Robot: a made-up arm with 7 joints. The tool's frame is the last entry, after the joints.
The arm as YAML. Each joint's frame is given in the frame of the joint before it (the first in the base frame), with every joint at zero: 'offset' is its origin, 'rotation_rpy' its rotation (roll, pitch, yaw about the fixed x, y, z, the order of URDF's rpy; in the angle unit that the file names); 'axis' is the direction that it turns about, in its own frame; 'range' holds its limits. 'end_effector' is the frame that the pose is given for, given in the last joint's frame.
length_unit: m
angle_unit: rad
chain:
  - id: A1
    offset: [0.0, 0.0, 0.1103]
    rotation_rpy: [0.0, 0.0, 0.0]
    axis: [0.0, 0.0, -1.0]
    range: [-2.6, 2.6]
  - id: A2
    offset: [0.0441, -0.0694, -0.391]
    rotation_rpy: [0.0, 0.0, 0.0]
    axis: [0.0, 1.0, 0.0]
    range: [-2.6, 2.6]
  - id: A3
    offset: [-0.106, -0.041, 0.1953]
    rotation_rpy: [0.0, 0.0, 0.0]
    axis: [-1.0, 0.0, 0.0]
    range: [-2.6, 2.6]
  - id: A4
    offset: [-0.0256, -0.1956, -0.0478]
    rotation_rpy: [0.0, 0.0, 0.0]
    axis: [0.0, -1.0, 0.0]
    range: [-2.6, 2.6]
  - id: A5
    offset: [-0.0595, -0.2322, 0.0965]
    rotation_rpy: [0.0, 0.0, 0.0]
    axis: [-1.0, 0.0, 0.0]
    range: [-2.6, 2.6]
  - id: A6
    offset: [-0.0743, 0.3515, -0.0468]
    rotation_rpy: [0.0, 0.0, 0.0]
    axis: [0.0, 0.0, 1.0]
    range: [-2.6, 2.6]
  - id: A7
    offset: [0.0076, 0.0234, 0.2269]
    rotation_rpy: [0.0, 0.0, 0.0]
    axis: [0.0, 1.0, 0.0]
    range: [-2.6, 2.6]
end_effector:
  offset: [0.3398, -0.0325, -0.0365]
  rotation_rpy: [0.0, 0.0, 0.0]
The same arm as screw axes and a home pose.
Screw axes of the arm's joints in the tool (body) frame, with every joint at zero. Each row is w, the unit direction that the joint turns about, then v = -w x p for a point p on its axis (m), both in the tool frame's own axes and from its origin. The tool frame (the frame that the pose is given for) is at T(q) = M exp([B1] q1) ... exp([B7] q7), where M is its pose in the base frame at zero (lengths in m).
B1: w 0 0 -1 v -0.1958 -0.1261 0
B2: w 0 1 0 v 0.3876 0 -0.082
B3: w -1 0 0 v 0 0.1923 0.0854
B4: w 0 -1 0 v -0.2401 0 0.2136
B5: w -1 0 0 v 0 0.1436 -0.3424
B6: w 0 0 1 v 0.0091 0.3474 0
B7: w 0 1 0 v -0.0365 0 -0.3398
M: xyz 0.1261 -0.1958 0.1069 (m) quaternion w x y z 1 0 0 0
Joint limits (rad, base to tool): -2.6..2.6 -2.6..2.6 -2.6..2.6 -2.6..2.6 -2.6..2.6 -2.6..2.6 -2.6..2.6

